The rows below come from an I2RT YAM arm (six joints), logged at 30 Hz.
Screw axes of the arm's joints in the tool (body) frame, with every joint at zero. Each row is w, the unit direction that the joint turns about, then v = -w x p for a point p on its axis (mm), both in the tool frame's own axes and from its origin. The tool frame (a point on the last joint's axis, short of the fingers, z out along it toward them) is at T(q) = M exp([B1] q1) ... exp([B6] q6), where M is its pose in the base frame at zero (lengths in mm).
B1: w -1 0 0 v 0 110.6 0
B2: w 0 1 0 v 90.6 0 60
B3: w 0 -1 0 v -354.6 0 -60
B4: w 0 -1 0 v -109.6 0 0
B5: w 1 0 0 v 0 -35.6 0
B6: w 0 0 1 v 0 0 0
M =
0 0 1 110.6
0 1 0 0
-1 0 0 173.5
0 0 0 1
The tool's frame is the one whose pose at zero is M.
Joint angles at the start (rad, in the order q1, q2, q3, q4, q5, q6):
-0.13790 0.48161 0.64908 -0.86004 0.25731 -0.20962
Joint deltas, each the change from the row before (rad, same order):
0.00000 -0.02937 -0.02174 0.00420 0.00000 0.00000
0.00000 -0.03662 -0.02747 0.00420 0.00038 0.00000
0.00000 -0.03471 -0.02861 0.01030 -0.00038 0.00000
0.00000 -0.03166 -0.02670 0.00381 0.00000 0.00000
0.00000 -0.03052 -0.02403 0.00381 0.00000 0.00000
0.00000 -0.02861 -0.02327 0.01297 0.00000 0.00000
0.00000 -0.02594 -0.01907 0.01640 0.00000 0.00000
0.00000 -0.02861 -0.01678 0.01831 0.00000 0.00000
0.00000 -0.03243 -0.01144 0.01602 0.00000 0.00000
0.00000 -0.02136 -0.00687 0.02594 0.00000 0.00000
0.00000 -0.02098 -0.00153 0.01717 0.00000 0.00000
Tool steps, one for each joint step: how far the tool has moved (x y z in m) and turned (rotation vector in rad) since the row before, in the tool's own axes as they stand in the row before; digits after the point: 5 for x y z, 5 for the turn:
0.00529 0.00113 0.00001 0.00238 -0.01119 0.00301
0.00672 0.00149 0.00028 0.00306 -0.01255 0.00340
0.00615 0.00160 0.00102 0.00293 -0.01559 0.00418
0.00627 0.00166 0.00121 0.00176 -0.00830 0.00223
0.00561 0.00145 0.00096 0.00207 -0.00974 0.00262
0.00436 0.00125 0.00119 0.00368 -0.01732 0.00466
0.00299 0.00082 0.00069 0.00468 -0.02201 0.00592
0.00232 0.00046 -0.00011 0.00607 -0.02851 0.00767
0.00143 -0.00016 -0.00171 0.00745 -0.03501 0.00942
-0.00088 -0.00054 -0.00132 0.00814 -0.03824 0.01029
-0.00121 -0.00090 -0.00241 0.00737 -0.03464 0.00932

